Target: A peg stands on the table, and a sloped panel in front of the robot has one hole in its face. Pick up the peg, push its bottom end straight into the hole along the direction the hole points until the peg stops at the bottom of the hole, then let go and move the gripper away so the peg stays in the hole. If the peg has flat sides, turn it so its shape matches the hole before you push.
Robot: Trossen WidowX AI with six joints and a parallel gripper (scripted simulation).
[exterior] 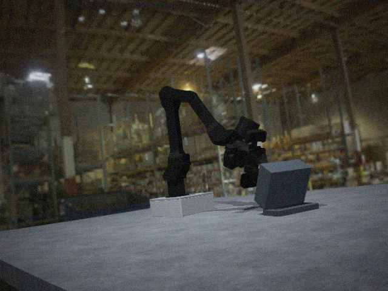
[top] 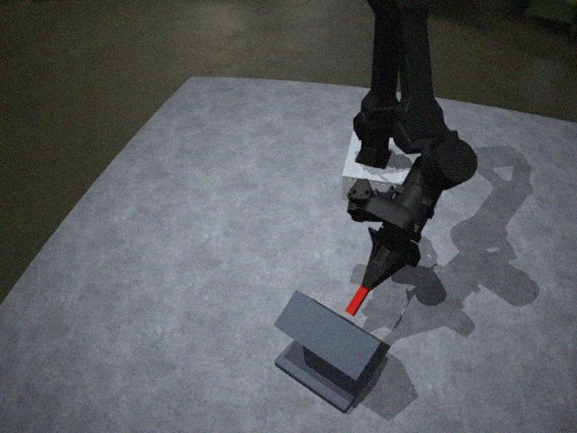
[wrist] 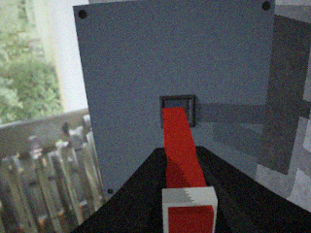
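Right now the red square peg is 1 cm behind my gripper tip and 1 cm above it. Also, from my gripper tip: grey sloped panel: 6 cm ahead, 4 cm below, 2 cm to the right; dark base plate: 11 cm below, 9 cm ahead, 2 cm to the right.
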